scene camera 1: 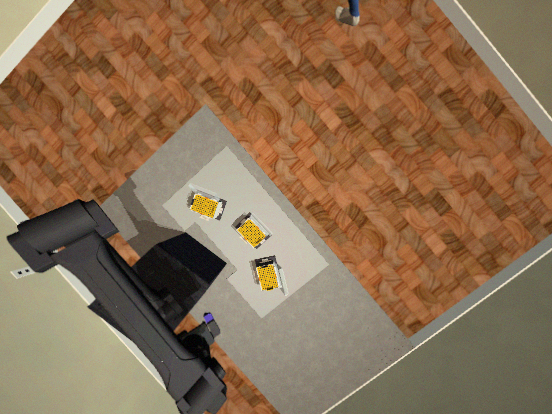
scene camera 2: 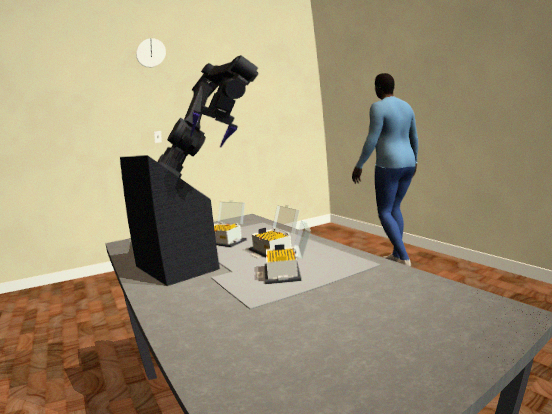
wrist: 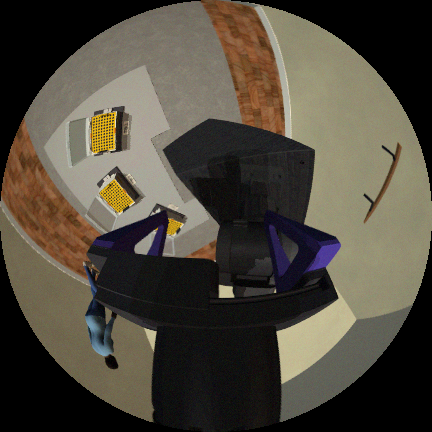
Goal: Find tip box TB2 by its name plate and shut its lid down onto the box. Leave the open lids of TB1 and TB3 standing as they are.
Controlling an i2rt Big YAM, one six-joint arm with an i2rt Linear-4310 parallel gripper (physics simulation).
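Pixels of known places: gripper, fingertip midpoint: point(scene camera 1: 190, 324) point(scene camera 2: 205, 141) point(wrist: 215, 215); arm's base, link origin: point(scene camera 1: 162, 308) point(scene camera 2: 164, 174) point(wrist: 257, 187).
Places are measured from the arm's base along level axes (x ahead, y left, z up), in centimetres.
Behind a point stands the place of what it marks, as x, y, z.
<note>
Three white tip boxes with yellow tips stand apart on a pale mat point(scene camera 1: 310, 255) @(52.2, -21.6, -32.5) point(scene camera 2: 330, 270) @(42.7, -24.9, -32.6) point(wrist: 142, 95) @(15.6, -24.9, -32.6), each with its clear lid open and upright. The near box point(scene camera 1: 268, 277) @(29.9, -18.6, -26.9) point(scene camera 2: 281, 267) point(wrist: 104, 132) @(29.0, -17.8, -26.8) has its lid point(scene camera 2: 303, 240) @(33.9, -26.0, -21.0) point(wrist: 78, 142) @(36.5, -19.7, -23.3). The middle box point(scene camera 1: 251, 232) @(34.7, 4.1, -26.9) point(scene camera 2: 271, 242) point(wrist: 117, 196) @(34.0, 4.0, -26.9) has its lid point(scene camera 2: 286, 218) @(41.8, 5.7, -22.1) point(wrist: 102, 214) @(41.4, 5.5, -23.3). The far box point(scene camera 1: 205, 206) @(22.7, 26.1, -26.9) point(scene camera 2: 227, 234) point(wrist: 175, 227) @(19.4, 29.5, -26.8) has its lid point(scene camera 2: 232, 212) @(28.4, 30.7, -22.3). The name plates are too small to read, so I cannot tell which is TB2. My gripper point(scene camera 2: 208, 139) @(13.0, -7.1, 8.6) point(wrist: 215, 215) @(13.0, -7.1, 8.6) is open and empty, high above the table, away from the boxes.
A black pedestal point(scene camera 1: 200, 255) @(9.5, 7.7, -23.2) point(scene camera 2: 185, 230) @(3.7, -7.1, -17.2) carries the arm and stands beside the mat on the grey table point(scene camera 1: 320, 350) @(30.3, -67.5, -32.9) point(scene camera 2: 325, 340) @(22.5, -60.9, -32.9) point(wrist: 200, 60) @(-5.2, -35.3, -32.9). It partly hides the far box in scene camera 2. A person point(scene camera 2: 395, 130) point(wrist: 100, 330) stands on the floor beyond the table.
</note>
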